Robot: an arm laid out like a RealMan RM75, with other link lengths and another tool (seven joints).
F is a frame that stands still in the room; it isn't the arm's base.
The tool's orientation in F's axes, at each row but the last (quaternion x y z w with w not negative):
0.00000, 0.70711, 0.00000, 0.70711
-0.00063, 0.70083, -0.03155, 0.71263
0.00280, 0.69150, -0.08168, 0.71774
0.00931, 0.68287, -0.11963, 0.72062
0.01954, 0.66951, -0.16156, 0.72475
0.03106, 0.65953, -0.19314, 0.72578
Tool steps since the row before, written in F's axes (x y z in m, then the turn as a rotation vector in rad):
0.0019, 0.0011, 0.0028, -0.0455, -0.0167, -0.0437
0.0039, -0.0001, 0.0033, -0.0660, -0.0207, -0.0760
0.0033, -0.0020, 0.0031, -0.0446, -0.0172, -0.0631
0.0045, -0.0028, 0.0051, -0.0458, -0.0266, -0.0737
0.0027, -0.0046, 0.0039, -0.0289, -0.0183, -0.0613
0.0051, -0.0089, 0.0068, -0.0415, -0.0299, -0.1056
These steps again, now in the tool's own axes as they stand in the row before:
-0.0028, 0.0011, 0.0019, 0.0437, -0.0167, -0.0455
-0.0032, -0.0001, 0.0040, 0.0758, -0.0201, -0.0664
-0.0028, -0.0019, 0.0036, 0.0633, -0.0155, -0.0450
-0.0044, -0.0027, 0.0053, 0.0752, -0.0233, -0.0452
-0.0027, -0.0044, 0.0041, 0.0622, -0.0133, -0.0297
-0.0042, -0.0080, 0.0084, 0.1072, -0.0188, -0.0438

